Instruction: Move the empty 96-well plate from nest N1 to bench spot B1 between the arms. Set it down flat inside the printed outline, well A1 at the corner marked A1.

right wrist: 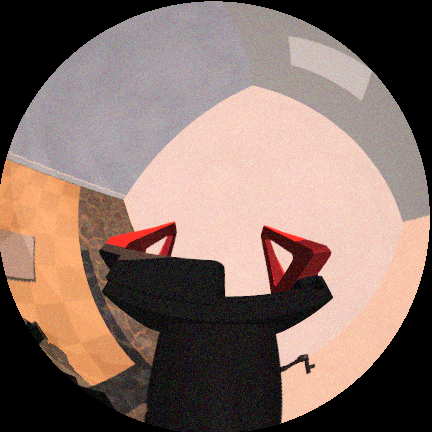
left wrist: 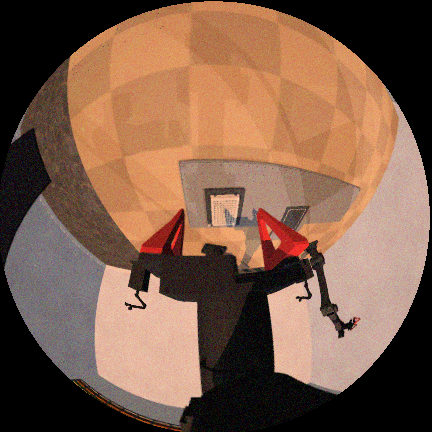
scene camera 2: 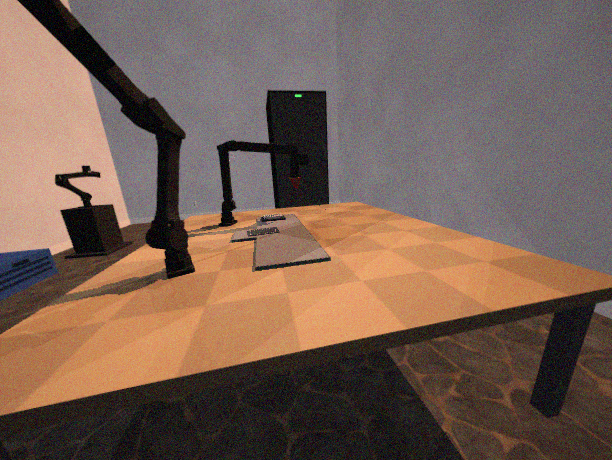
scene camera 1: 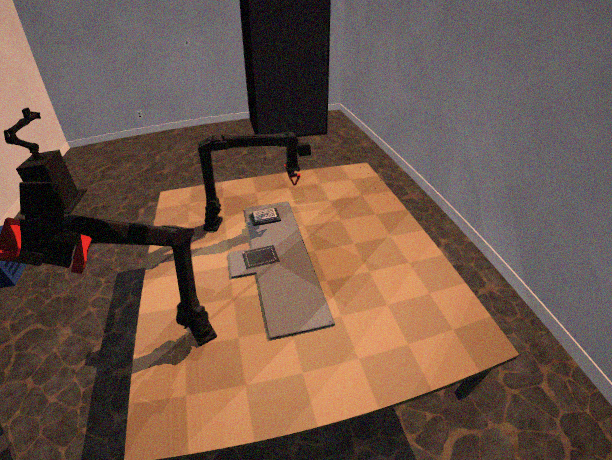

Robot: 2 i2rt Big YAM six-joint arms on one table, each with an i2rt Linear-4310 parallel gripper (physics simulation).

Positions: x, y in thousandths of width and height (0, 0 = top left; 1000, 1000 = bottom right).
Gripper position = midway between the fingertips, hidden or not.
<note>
My left gripper (left wrist: 513, 490) is open and holds nothing. My right gripper (scene camera 1: 87, 562) is open and holds nothing. Further things: a well plate (left wrist: 517, 478).
My right gripper shows as well in the right wrist view (right wrist: 506, 529). The right wrist view does not show the well plate: it is out of frame.
</note>
